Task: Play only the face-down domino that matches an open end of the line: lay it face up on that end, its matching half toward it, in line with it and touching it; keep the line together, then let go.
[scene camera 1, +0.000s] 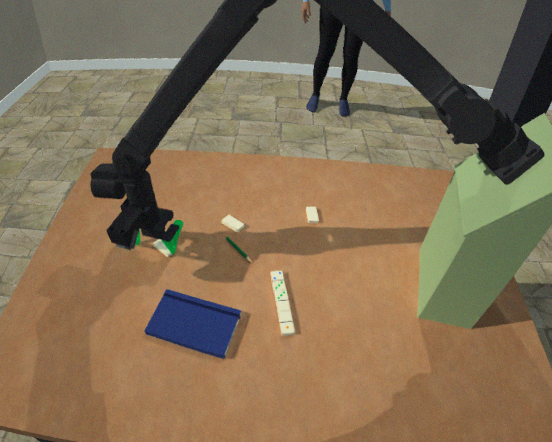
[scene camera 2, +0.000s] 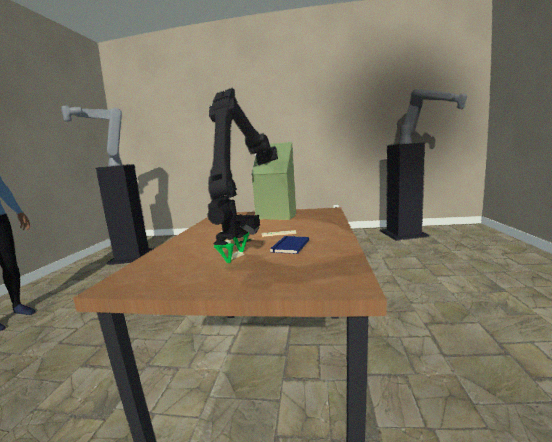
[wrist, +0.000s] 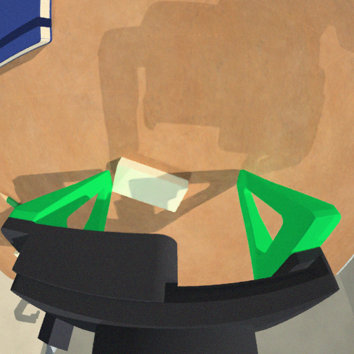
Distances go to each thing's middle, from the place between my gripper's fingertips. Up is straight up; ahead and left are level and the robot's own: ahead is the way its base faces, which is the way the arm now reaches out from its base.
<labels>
Right now the blue book (scene camera 1: 197,324) is 210 mm to the left of my hand and 80 mm behind it.
</labels>
